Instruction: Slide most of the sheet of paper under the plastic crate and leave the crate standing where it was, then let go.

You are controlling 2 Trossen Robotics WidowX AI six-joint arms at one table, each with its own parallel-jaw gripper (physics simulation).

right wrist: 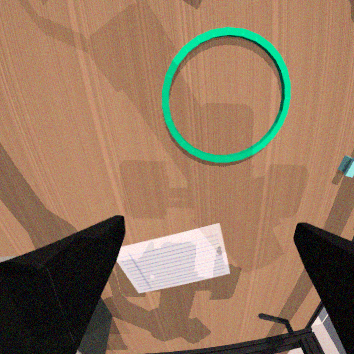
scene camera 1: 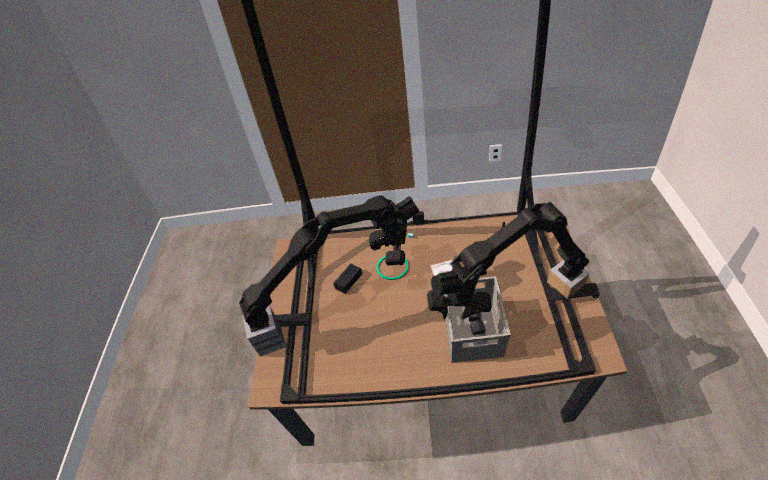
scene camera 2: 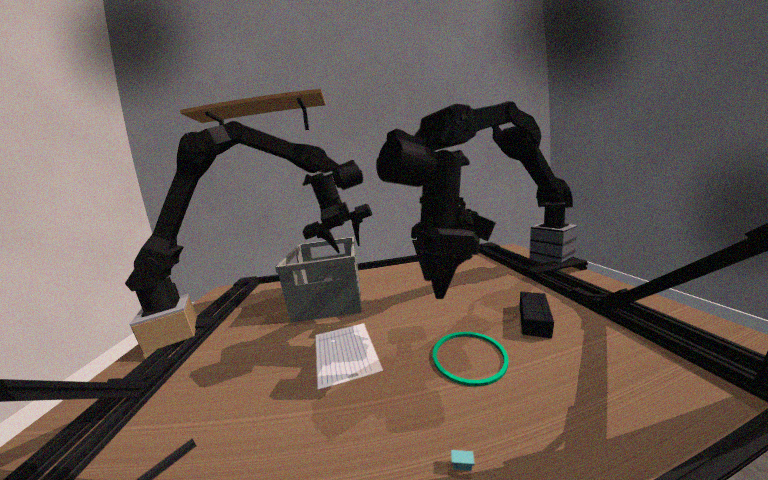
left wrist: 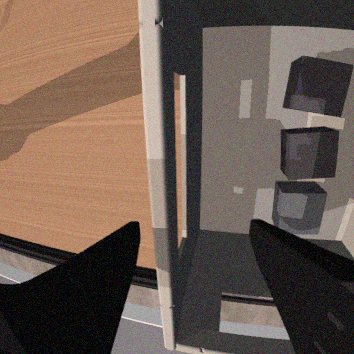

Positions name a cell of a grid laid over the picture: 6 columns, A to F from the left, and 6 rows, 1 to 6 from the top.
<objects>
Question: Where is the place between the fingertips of my right gripper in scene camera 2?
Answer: At D4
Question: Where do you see a grey plastic crate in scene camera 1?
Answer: At D5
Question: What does my left gripper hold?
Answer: Nothing.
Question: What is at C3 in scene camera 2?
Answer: My left gripper.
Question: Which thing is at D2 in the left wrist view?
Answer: A grey plastic crate.
</objects>
